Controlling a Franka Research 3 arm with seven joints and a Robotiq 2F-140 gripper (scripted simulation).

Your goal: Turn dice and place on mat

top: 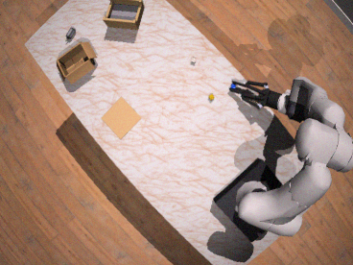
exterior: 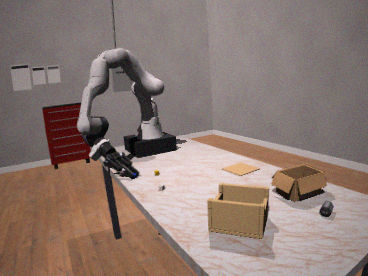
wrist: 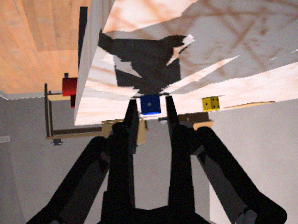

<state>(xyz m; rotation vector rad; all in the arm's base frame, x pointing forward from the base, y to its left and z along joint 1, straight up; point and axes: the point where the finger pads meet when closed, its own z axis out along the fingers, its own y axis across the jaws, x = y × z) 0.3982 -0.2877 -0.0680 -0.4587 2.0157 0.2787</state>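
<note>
My hand is 2 cm short of the blue die, 1 cm to the right of it and 2 cm above it. Round my hand: yellow die: 5 cm ahead, 12 cm to the left, 2 cm below; then white die: 23 cm ahead, 6 cm to the left, 2 cm below; then tan mat: 26 cm ahead, 49 cm to the left, 3 cm below.
</note>
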